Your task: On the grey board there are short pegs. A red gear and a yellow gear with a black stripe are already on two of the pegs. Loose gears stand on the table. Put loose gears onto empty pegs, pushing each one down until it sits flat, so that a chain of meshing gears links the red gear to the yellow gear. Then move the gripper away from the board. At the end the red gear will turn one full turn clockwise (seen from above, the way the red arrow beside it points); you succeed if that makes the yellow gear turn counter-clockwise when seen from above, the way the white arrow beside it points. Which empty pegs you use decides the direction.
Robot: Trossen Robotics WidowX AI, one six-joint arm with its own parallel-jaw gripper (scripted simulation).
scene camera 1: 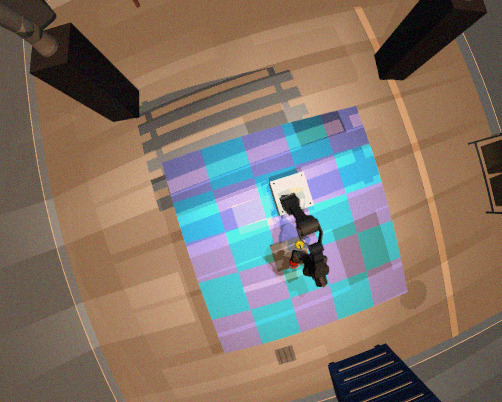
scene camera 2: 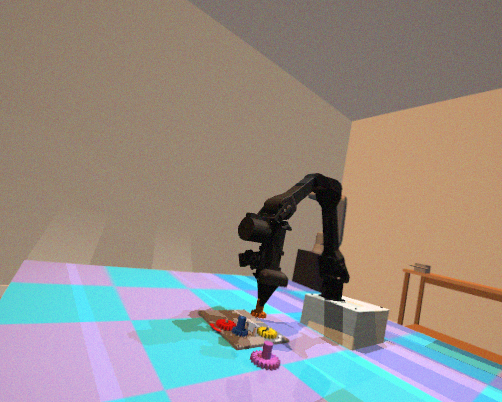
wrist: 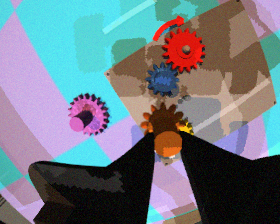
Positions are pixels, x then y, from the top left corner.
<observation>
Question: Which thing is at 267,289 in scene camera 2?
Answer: The gripper.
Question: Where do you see a red gear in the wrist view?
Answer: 174,49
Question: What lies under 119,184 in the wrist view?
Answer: The gripper.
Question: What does the gripper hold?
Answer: An orange gear.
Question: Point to an orange gear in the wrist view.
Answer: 165,123
</observation>
